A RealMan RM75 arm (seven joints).
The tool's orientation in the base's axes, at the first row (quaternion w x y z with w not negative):
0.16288, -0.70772, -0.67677, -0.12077
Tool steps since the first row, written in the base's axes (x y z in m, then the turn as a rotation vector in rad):
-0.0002, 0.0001, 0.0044, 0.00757, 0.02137, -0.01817
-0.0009, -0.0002, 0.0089, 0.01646, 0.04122, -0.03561
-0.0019, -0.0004, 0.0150, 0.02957, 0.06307, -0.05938
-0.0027, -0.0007, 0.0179, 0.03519, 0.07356, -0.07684
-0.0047, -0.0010, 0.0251, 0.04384, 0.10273, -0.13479
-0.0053, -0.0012, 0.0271, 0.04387, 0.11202, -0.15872
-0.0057, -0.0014, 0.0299, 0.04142, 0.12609, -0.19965
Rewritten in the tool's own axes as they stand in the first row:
0.0018, -0.0005, -0.0040, 0.01293, 0.00811, 0.02472
0.0033, -0.0015, -0.0082, 0.02483, 0.01753, 0.04811
0.0054, -0.0029, -0.0138, 0.03631, 0.03152, 0.07788
0.0062, -0.0039, -0.0166, 0.03942, 0.03797, 0.09776
0.0086, -0.0063, -0.0232, 0.04401, 0.04959, 0.16201
0.0092, -0.0071, -0.0251, 0.04318, 0.05094, 0.18763
0.0101, -0.0076, -0.0277, 0.03995, 0.05080, 0.23086

